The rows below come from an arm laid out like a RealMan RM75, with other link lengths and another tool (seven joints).
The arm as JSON. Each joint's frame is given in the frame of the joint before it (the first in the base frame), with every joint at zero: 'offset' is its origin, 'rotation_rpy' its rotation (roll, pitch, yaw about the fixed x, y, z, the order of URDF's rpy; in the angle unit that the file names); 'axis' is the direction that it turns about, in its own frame. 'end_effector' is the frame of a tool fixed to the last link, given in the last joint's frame.
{
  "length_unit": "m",
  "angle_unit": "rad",
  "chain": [
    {
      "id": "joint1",
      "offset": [
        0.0,
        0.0,
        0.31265
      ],
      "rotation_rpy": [
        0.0,
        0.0,
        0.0
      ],
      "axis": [
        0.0,
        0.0,
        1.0
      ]
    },
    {
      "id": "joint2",
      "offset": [
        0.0,
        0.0,
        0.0
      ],
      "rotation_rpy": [
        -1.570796,
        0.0,
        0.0
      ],
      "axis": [
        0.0,
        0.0,
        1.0
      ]
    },
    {
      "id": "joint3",
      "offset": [
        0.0,
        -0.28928,
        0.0
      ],
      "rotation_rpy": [
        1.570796,
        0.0,
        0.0
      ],
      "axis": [
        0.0,
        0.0,
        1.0
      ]
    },
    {
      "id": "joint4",
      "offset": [
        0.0,
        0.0,
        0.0
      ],
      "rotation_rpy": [
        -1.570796,
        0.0,
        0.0
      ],
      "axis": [
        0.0,
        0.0,
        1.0
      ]
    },
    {
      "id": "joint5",
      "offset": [
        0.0,
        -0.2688,
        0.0
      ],
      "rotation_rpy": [
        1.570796,
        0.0,
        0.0
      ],
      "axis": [
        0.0,
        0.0,
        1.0
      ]
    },
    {
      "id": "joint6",
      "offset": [
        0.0,
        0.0,
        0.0
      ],
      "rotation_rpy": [
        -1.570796,
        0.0,
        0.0
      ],
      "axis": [
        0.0,
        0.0,
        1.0
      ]
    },
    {
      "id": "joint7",
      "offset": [
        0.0,
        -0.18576,
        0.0
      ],
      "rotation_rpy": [
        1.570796,
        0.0,
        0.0
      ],
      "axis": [
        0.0,
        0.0,
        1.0
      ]
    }
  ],
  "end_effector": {
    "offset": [
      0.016,
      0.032,
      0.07
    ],
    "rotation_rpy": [
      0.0,
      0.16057,
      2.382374
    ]
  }
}
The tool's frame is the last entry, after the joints.
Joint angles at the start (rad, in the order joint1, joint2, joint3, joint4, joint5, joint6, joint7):
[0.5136 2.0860 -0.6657 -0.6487 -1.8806 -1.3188 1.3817]
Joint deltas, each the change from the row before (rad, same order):
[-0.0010 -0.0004 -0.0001 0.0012 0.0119 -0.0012 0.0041]
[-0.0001 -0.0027 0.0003 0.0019 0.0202 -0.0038 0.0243]
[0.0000 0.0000 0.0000 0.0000 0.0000 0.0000 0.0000]
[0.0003 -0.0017 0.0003 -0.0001 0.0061 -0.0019 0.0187]
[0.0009 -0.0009 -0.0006 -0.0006 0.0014 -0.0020 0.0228]
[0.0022 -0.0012 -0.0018 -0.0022 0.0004 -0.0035 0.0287]
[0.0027 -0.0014 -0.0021 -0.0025 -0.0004 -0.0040 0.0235]
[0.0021 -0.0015 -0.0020 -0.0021 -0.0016 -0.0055 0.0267]
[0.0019 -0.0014 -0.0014 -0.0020 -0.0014 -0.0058 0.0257]
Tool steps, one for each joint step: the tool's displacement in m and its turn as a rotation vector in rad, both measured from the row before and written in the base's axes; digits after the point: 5 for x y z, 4 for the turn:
[-0.00166 0.00085 0.00163 0.0047 0.0125 -0.0036]
[-0.00375 0.00199 0.00416 0.0026 0.0309 -0.0160]
[0.00000 0.00000 0.00000 0.0000 0.0000 0.0000]
[-0.00155 0.00083 0.00208 -0.0025 0.0156 -0.0118]
[-0.00155 0.00026 0.00096 -0.0077 0.0145 -0.0135]
[-0.00257 0.00041 0.00115 -0.0111 0.0163 -0.0140]
[-0.00257 0.00040 0.00103 -0.0101 0.0122 -0.0092]
[-0.00238 -0.00023 0.00083 -0.0131 0.0138 -0.0114]
[-0.00230 -0.00029 0.00091 -0.0126 0.0138 -0.0112]

